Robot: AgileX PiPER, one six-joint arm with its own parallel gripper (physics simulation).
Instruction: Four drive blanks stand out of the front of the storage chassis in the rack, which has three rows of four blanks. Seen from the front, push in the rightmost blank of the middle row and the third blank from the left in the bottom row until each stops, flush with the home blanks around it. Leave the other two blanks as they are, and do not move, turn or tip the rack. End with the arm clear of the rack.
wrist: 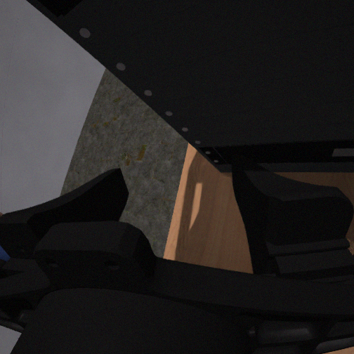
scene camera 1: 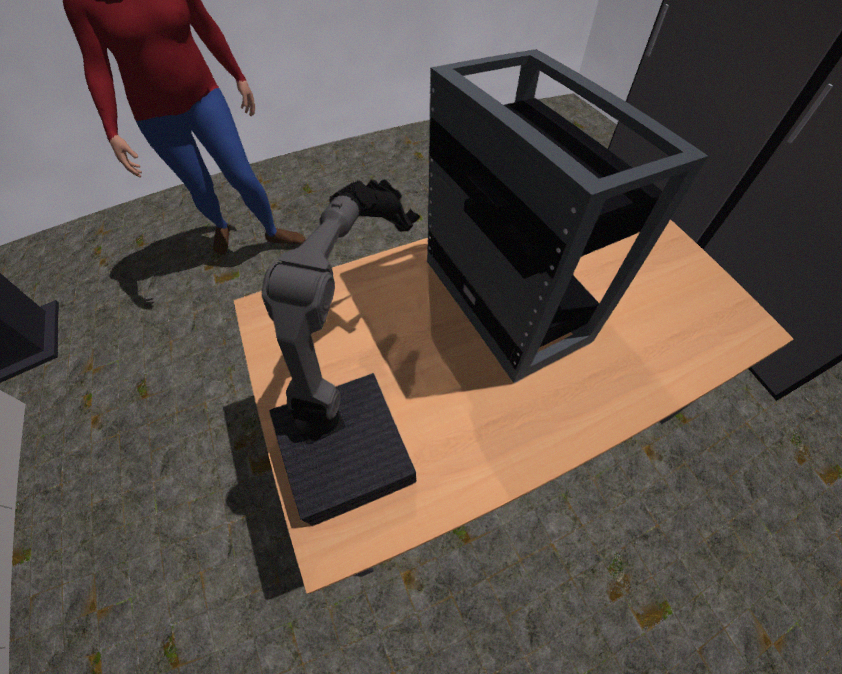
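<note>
The dark grey rack point(scene camera 1: 523, 131) point(wrist: 150, 85) stands upright on the table. In the scene view a black band point(scene camera 1: 516, 224) crosses its front between grey panels, with an uneven black outline. I cannot make out the single drive blanks or their rows in either view, nor which stand out. My gripper point(scene camera 1: 404, 205) point(wrist: 175, 175) is open, its fingers wide apart with nothing between them. It is raised in front of the rack, near the front post on the far side from the camera. A gap shows between the gripper and the rack in the scene view.
The arm's black base plate point(scene camera 1: 351, 449) lies on the wooden table point(scene camera 1: 449, 449) point(wrist: 220, 225) in front of the rack. A person in a red top point(scene camera 1: 154, 56) stands behind the table's far edge. Dark cabinets point(scene camera 1: 772, 210) stand behind the rack.
</note>
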